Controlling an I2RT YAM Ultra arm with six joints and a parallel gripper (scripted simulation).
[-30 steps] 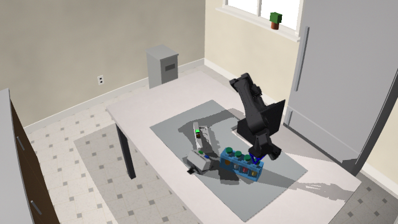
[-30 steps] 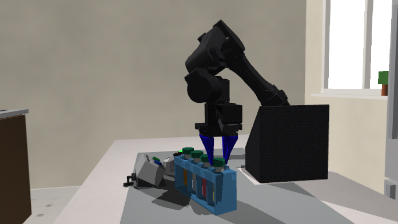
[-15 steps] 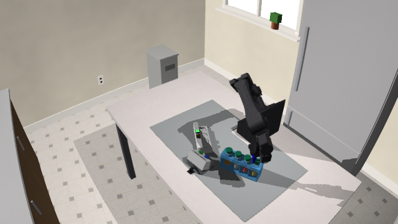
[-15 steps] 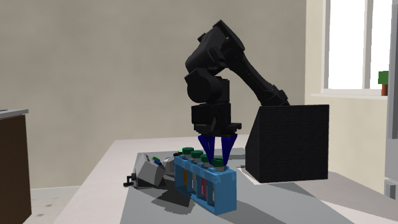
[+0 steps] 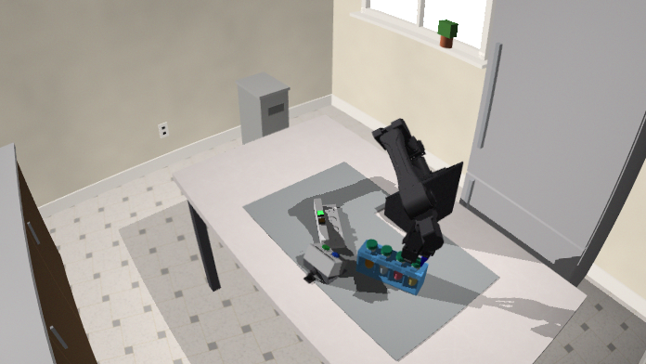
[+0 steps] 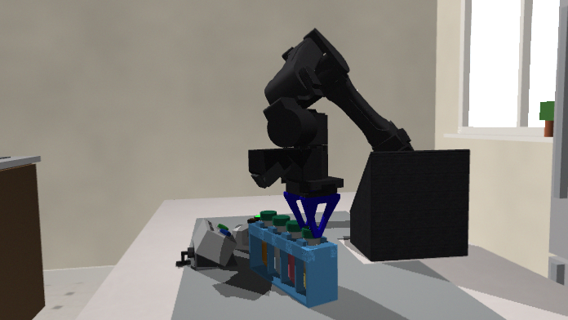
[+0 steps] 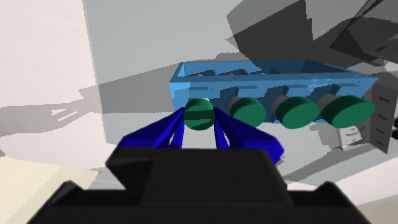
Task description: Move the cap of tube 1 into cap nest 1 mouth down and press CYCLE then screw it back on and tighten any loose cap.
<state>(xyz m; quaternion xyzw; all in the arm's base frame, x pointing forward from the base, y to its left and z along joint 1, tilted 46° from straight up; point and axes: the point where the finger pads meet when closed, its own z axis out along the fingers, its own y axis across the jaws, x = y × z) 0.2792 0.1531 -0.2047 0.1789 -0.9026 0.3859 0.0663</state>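
Right now the green cap is right at my hand. Round my hand: blue key (150 mm ahead, 210 mm to the right, 50 mm below); then green key (160 mm ahead, 250 mm to the right, 50 mm below); then grey key box (170 mm ahead, 230 mm to the right, 60 mm below).
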